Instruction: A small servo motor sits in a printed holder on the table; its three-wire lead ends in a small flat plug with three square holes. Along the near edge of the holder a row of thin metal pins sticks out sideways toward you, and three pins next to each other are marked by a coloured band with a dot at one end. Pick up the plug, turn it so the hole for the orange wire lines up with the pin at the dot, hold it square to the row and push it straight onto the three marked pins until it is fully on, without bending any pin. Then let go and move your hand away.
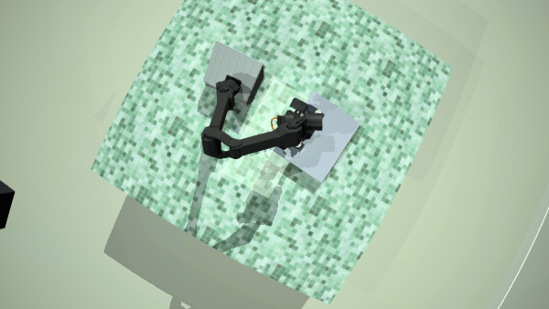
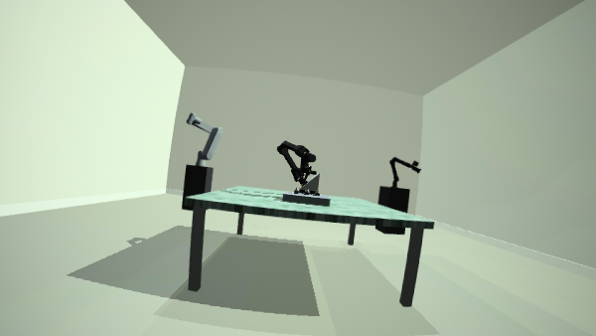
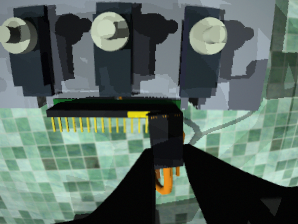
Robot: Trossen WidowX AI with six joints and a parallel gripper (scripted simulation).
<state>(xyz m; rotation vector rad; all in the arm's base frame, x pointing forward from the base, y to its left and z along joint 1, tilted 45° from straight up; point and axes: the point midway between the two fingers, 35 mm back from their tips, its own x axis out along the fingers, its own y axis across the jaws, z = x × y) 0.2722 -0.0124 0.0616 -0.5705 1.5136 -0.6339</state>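
My gripper tip is now 50 mm above the yellow band, 20 mm to the right of it and 10 mm short of it. Also, from my gripper tip: grey printed holder 170 mm ahead, 100 mm below, 20 mm to the left.
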